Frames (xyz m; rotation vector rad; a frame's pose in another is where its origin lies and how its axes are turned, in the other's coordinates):
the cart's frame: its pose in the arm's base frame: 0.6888 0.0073 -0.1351 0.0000 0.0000 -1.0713
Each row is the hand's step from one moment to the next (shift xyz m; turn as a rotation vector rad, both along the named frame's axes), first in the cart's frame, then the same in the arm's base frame.
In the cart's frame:
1: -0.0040 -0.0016 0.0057 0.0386 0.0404 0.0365
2: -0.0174 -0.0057 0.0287 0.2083 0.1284 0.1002
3: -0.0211 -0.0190 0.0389 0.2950 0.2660 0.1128
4: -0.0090 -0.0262 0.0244 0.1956 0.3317 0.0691
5: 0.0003 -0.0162 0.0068 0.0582 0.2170 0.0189
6: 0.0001 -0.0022 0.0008 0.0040 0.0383 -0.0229
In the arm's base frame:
1: -0.0033 0.0027 0.0057 0.0540 -0.0145 0.0365
2: -0.0133 0.0125 0.0287 0.2125 -0.1213 0.1002
3: -0.0268 0.0094 0.0389 0.3748 -0.1315 0.1128
4: -0.0273 -0.0046 0.0244 0.3849 -0.0128 0.0691
5: -0.0141 -0.0080 0.0068 0.2184 0.0529 0.0189
6: -0.0019 -0.0011 0.0008 0.0355 0.0148 -0.0229

